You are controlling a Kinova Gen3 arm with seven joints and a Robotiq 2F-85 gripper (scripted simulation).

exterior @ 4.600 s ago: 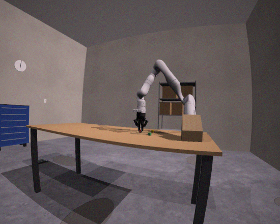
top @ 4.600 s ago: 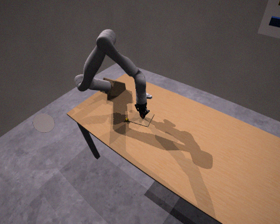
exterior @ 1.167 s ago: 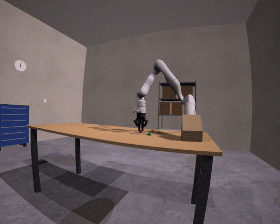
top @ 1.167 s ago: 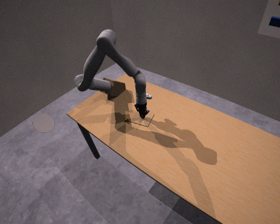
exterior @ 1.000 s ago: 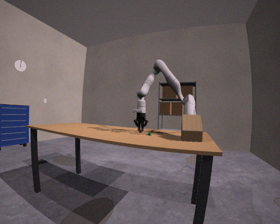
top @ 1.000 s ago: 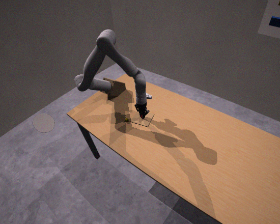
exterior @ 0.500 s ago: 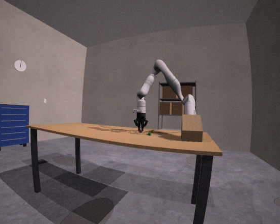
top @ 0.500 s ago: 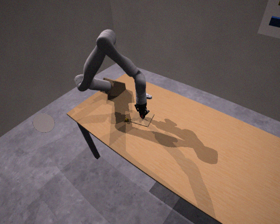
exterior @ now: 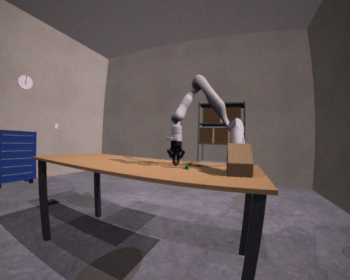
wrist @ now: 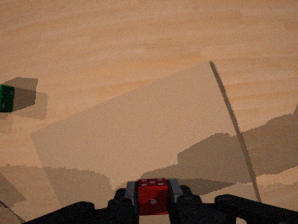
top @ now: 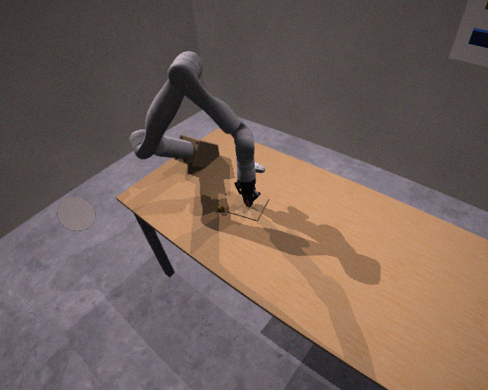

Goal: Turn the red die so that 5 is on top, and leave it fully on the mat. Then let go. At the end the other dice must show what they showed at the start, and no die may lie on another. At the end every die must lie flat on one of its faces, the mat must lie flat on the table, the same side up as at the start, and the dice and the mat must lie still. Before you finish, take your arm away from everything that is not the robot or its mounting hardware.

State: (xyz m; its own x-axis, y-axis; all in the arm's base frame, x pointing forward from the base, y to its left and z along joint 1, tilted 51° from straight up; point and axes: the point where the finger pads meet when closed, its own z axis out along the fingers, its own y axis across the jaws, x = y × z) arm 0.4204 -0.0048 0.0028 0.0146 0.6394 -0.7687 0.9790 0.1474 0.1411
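My gripper is now 10 mm above the red die. Round my hand: tan mat: 30 mm below; then yellow die: 70 mm behind, 100 mm to the right, 20 mm below; then green die: 110 mm behind, 70 mm to the left, 20 mm below.
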